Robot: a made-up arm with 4 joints.
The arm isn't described. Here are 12 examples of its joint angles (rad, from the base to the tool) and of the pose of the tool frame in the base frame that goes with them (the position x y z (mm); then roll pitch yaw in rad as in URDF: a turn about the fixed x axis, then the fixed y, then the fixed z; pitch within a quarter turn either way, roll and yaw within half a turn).
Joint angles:
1: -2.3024 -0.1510 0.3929 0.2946
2: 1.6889 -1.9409 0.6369 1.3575
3: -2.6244 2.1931 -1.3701 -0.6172
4: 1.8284 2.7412 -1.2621 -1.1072
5: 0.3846 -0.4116 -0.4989 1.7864
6: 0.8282 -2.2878 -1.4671 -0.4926
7: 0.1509 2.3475 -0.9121 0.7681
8: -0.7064 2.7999 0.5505 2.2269
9: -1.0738 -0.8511 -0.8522 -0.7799
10: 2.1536 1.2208 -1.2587 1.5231
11: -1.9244 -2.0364 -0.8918 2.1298
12: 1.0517 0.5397 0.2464 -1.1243
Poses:
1: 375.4 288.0 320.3 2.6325 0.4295 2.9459
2: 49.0 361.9 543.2 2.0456 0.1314 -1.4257
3: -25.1 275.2 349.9 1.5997 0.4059 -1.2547
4: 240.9 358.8 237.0 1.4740 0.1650 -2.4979
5: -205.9 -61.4 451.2 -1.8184 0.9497 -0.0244
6: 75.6 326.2 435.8 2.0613 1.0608 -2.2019
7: 432.4 184.0 405.5 -2.4102 1.0554 2.6428
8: 335.3 -62.1 557.8 -2.8385 0.5197 1.5540
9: 206.5 388.8 312.4 2.1364 0.7658 -2.3005
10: 304.4 383.5 -21.7 -1.2624 -0.1557 -2.3655
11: 594.3 159.6 371.4 -0.1397 0.8461 -2.9173
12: 7.9 -93.1 255.5 0.7618 0.0910 0.5169
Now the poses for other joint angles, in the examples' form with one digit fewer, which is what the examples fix.
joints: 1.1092 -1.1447 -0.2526 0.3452
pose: 43 168 538 1.541 0.740 -1.622
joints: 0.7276 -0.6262 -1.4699 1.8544
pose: -229 -129 281 -0.434 0.601 0.823
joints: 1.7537 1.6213 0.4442 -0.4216
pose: 303 15 183 1.885 -0.270 1.915
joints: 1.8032 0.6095 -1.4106 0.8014
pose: 451 126 102 -1.293 0.184 -2.981
